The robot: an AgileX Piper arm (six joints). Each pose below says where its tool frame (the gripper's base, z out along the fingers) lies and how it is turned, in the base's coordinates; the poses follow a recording.
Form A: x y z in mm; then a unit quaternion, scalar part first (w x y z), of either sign.
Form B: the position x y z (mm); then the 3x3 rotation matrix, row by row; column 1 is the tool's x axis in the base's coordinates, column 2 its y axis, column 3 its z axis. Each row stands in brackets. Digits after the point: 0 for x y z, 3 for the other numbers.
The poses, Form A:
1: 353, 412, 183, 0.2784, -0.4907, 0.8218, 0.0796
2: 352, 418, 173, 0.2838, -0.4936, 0.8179, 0.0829
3: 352, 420, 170, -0.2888, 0.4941, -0.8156, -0.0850
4: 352, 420, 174, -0.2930, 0.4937, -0.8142, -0.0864
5: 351, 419, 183, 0.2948, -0.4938, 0.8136, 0.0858
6: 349, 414, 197, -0.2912, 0.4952, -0.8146, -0.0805
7: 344, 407, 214, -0.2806, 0.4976, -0.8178, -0.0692
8: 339, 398, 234, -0.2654, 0.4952, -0.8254, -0.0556
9: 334, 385, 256, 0.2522, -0.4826, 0.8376, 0.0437
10: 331, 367, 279, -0.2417, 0.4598, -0.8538, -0.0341
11: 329, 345, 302, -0.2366, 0.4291, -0.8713, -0.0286
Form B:
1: [353, 412, 183], [[-0.363, -0.851, 0.379], [-0.762, 0.506, 0.404], [-0.536, -0.142, -0.832]]
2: [352, 418, 173], [[-0.352, -0.854, 0.382], [-0.760, 0.499, 0.416], [-0.546, -0.145, -0.825]]
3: [352, 420, 170], [[-0.345, -0.855, 0.387], [-0.757, 0.497, 0.424], [-0.555, -0.147, -0.819]]
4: [352, 420, 174], [[-0.341, -0.855, 0.392], [-0.753, 0.498, 0.430], [-0.562, -0.149, -0.813]]
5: [351, 419, 183], [[-0.339, -0.854, 0.395], [-0.753, 0.498, 0.431], [-0.564, -0.152, -0.811]]
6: [349, 414, 197], [[-0.340, -0.854, 0.395], [-0.760, 0.497, 0.420], [-0.554, -0.157, -0.817]]
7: [344, 407, 214], [[-0.347, -0.853, 0.390], [-0.775, 0.495, 0.392], [-0.528, -0.166, -0.833]]
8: [339, 398, 234], [[-0.369, -0.847, 0.383], [-0.788, 0.503, 0.355], [-0.493, -0.171, -0.853]]
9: [334, 385, 256], [[-0.407, -0.831, 0.380], [-0.786, 0.530, 0.317], [-0.465, -0.170, -0.869]]
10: [331, 367, 279], [[-0.460, -0.802, 0.381], [-0.769, 0.575, 0.281], [-0.444, -0.164, -0.881]]
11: [329, 345, 302], [[-0.520, -0.761, 0.388], [-0.734, 0.630, 0.253], [-0.437, -0.153, -0.886]]
